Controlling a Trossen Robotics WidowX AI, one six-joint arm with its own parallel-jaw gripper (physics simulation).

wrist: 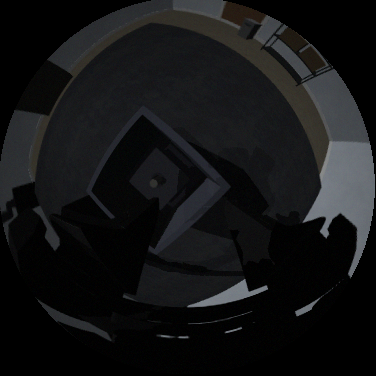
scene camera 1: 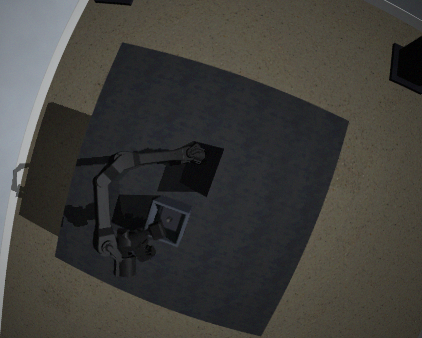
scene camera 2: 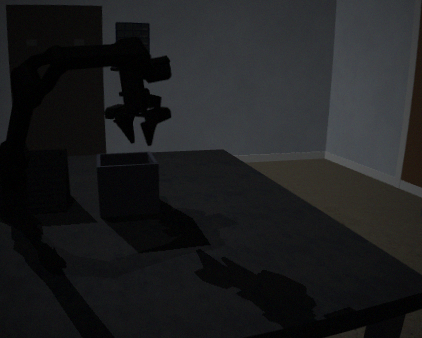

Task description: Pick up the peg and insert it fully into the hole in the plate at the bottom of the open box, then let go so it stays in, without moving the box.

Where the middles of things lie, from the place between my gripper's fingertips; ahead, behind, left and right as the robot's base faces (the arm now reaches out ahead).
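There is an open box (scene camera 2: 128,183), 12 cm below my hand, 5 cm to the left of it and 4 cm behind it. And the plate (wrist: 157,162) is 15 cm below my hand, while it too sits 4 cm behind my hand and 5 cm to the left of it.
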